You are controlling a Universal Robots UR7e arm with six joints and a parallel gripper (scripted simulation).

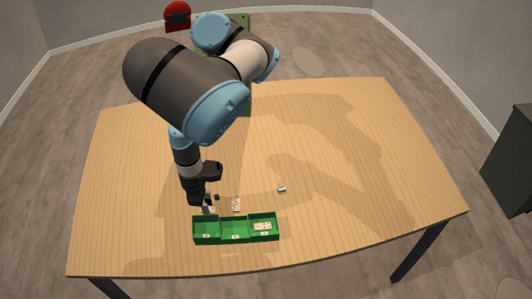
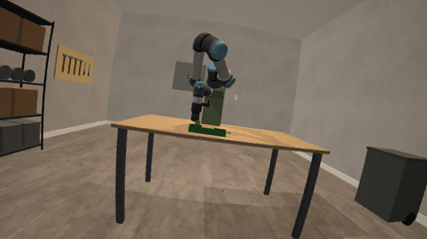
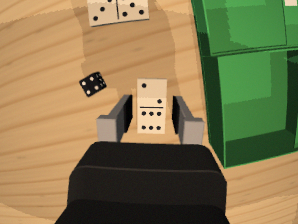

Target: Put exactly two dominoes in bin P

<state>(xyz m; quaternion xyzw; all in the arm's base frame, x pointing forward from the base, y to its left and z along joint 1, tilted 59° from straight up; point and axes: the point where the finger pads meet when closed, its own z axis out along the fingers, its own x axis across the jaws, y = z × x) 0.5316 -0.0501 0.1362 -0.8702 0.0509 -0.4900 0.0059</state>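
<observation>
Right now the domino is 70 mm ahead of my hand, 170 mm to the left of it and 10 mm below it. Round my hand: grey piece 70 mm behind, 230 mm to the left, 10 mm below; bin marked P 90 mm ahead, 80 mm to the left.
</observation>
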